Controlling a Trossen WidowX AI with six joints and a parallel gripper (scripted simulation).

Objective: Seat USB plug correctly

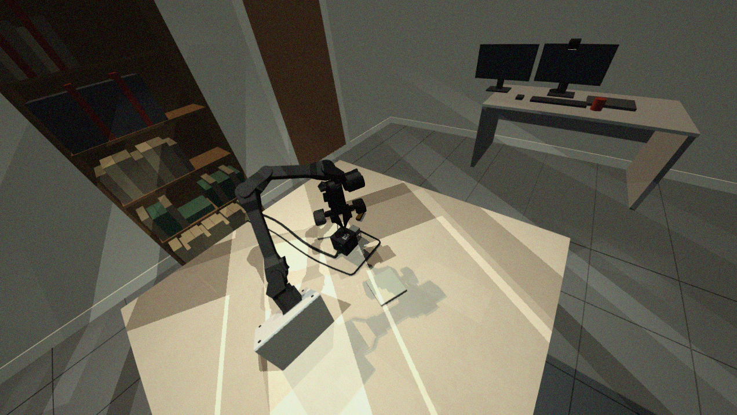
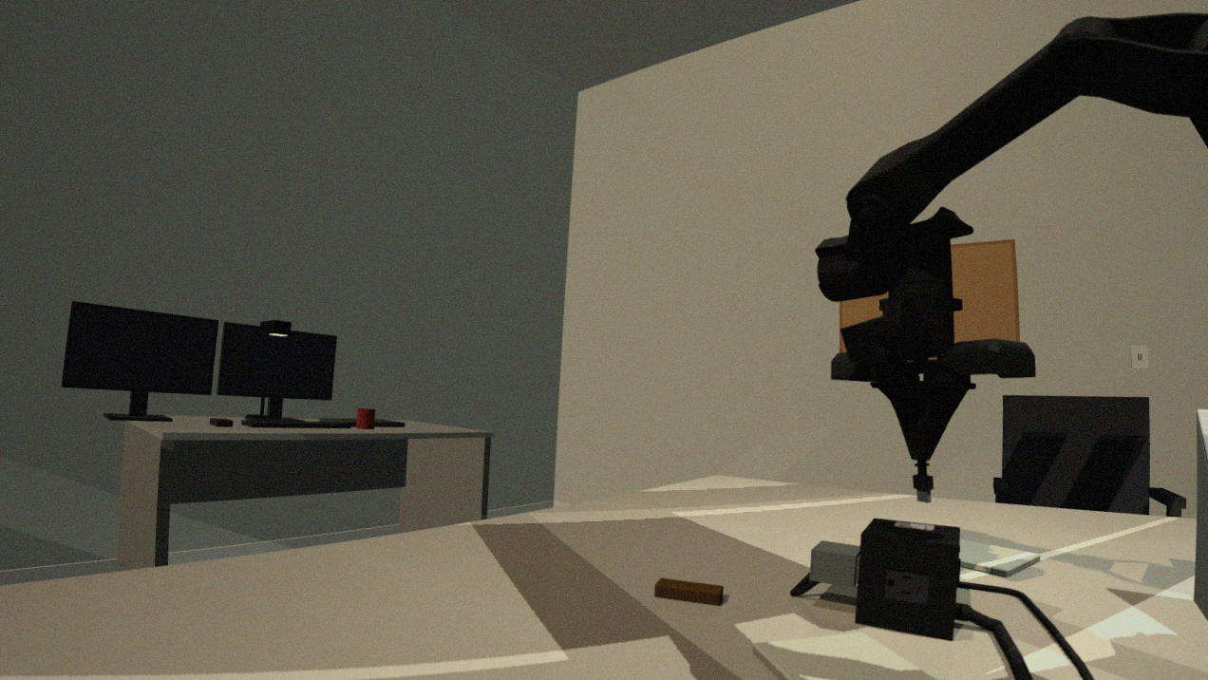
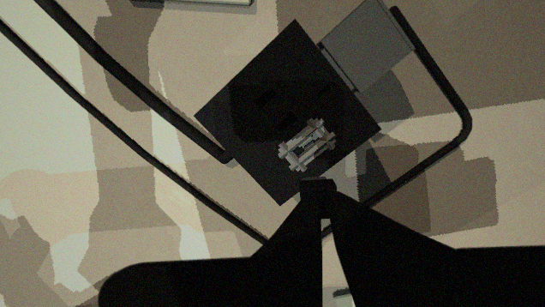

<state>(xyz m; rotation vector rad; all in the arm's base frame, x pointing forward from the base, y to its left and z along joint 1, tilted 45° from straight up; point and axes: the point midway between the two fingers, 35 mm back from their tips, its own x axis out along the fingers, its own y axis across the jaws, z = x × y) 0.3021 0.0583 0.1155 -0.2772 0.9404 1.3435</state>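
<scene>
The dark usb plug is 20 mm below my gripper tip. Round my gripper tip: pale flat pad 10 mm behind, 230 mm to the right, 130 mm below; then brown block 160 mm ahead, 120 mm to the left, 130 mm below.
</scene>
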